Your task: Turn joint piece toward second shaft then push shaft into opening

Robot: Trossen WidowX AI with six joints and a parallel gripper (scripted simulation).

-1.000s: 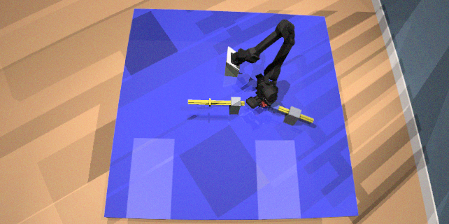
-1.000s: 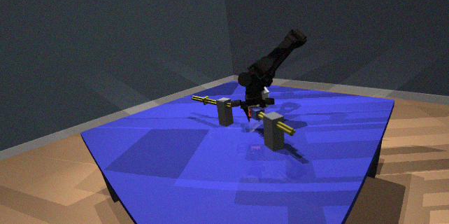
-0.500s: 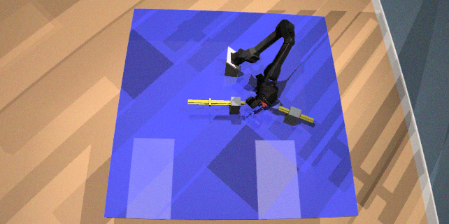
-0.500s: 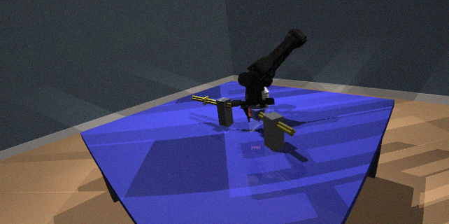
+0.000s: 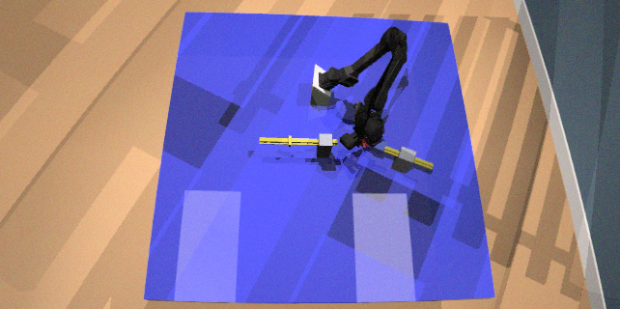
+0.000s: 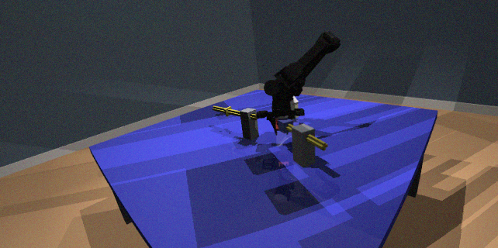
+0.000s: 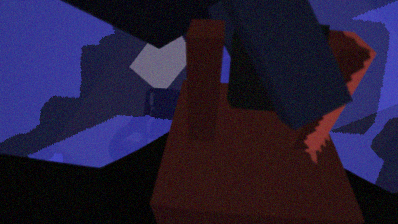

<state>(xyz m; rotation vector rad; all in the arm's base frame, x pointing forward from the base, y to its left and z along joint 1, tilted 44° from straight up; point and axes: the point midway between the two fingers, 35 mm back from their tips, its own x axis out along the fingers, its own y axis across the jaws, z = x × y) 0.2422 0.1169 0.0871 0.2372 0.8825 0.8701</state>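
My gripper tip is now 50 mm below the red square joint piece.
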